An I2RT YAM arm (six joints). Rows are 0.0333 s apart.
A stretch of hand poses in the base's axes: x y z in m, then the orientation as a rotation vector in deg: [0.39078 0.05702 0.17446 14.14 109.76 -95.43]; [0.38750 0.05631 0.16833 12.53 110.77 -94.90]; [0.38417 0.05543 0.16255 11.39 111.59 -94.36]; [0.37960 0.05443 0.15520 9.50 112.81 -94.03]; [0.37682 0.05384 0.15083 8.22 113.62 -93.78]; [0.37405 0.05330 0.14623 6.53 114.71 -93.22]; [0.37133 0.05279 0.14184 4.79 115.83 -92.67]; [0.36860 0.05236 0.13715 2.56 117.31 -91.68]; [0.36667 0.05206 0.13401 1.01 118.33 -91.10]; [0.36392 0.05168 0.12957 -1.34 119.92 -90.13]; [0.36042 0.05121 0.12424 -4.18 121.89 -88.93]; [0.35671 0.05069 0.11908 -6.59 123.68 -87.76]
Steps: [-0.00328 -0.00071 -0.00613 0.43 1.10 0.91]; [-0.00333 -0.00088 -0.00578 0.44 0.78 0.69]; [-0.00457 -0.00100 -0.00735 0.37 1.46 0.87]; [-0.00278 -0.00059 -0.00437 0.26 0.98 0.60]; [-0.00277 -0.00054 -0.00460 0.47 1.22 0.89]; [-0.00272 -0.00051 -0.00439 0.47 1.28 0.88]; [-0.00273 -0.00043 -0.00469 0.77 1.58 1.23]; [-0.00193 -0.00030 -0.00314 0.47 1.15 0.78]; [-0.00275 -0.00038 -0.00444 0.78 1.76 1.19]; [-0.00350 -0.00047 -0.00533 0.97 2.19 1.38]; [-0.00371 -0.00052 -0.00516 0.96 1.92 1.15]
